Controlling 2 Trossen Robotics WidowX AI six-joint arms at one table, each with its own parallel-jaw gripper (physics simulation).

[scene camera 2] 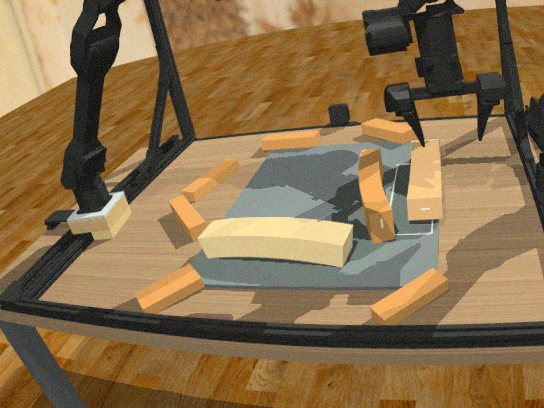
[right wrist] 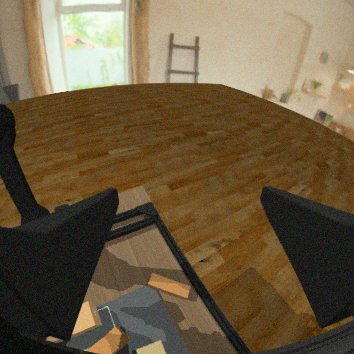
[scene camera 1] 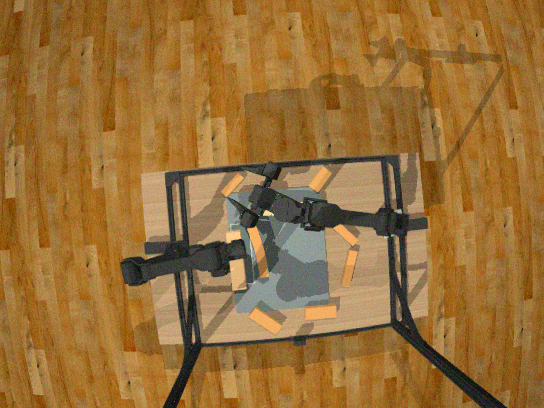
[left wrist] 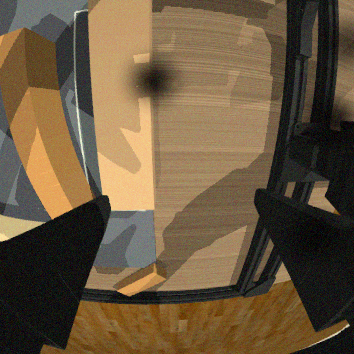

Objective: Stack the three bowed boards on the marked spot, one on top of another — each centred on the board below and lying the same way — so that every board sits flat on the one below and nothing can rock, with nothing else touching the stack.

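Frame: origin at the left arm's base, x back, y right, z up, level; millimetres.
Seen in the pictures: left gripper, fingertip midpoint: [scene camera 2: 452, 143] [left wrist: 182, 199]; right gripper, fingertip midpoint: [right wrist: 190, 194] [scene camera 1: 234, 182]; left arm's base at its link origin: [scene camera 1: 179, 252] [left wrist: 307, 146]; right arm's base at its link origin: [scene camera 2: 95, 205].
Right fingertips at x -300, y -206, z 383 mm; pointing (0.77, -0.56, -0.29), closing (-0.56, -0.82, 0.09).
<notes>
Pixels of each thing's top centre, then the offset from my right fingertips to it. Level surfaces: height alone.
- peach board at its top centre: [left wrist: 116, 91] [scene camera 2: 424, 164] [right wrist: 41, 329] [scene camera 1: 236, 262] dx +70, dy +273, dz -351 mm
- orange bowed board at its top centre: [left wrist: 38, 151] [scene camera 2: 374, 177] [scene camera 1: 256, 247] dx -17, dy +230, dz -345 mm
- pale yellow bowed board at its top centre: [scene camera 2: 271, 226] dx -167, dy +101, dz -348 mm
- blue-grey mat at its surface level: dz -397 mm
A peach board [scene camera 1: 239, 276] [scene camera 2: 425, 175] [left wrist: 120, 100] [right wrist: 86, 319] lies over one side of the white outline [scene camera 2: 414, 234] [left wrist: 76, 100]. An orange bowed board [scene camera 1: 258, 252] [scene camera 2: 375, 200] [left wrist: 55, 135] lies beside it, its curve visible from above. A pale yellow bowed board [scene camera 2: 275, 240] lies crosswise on the mat in scene camera 2; the right arm mostly hides it in scene camera 1. My left gripper [scene camera 2: 451, 142] [left wrist: 182, 199] is open and empty above the peach board's far end in scene camera 2. My right gripper [scene camera 1: 236, 183] [right wrist: 190, 194] is open and empty, high over the mat's upper-left corner in scene camera 1.
The boards lie on or over a blue-grey mat [scene camera 1: 310, 245] [scene camera 2: 260, 200]. Several small orange blocks surround it, among them one block [scene camera 1: 320, 312] [scene camera 2: 291, 140] and another block [scene camera 1: 265, 320] [scene camera 2: 387, 130]. A black frame [scene camera 2: 300, 330] edges the table. A pale block [scene camera 2: 100, 222] stands by the right arm.
</notes>
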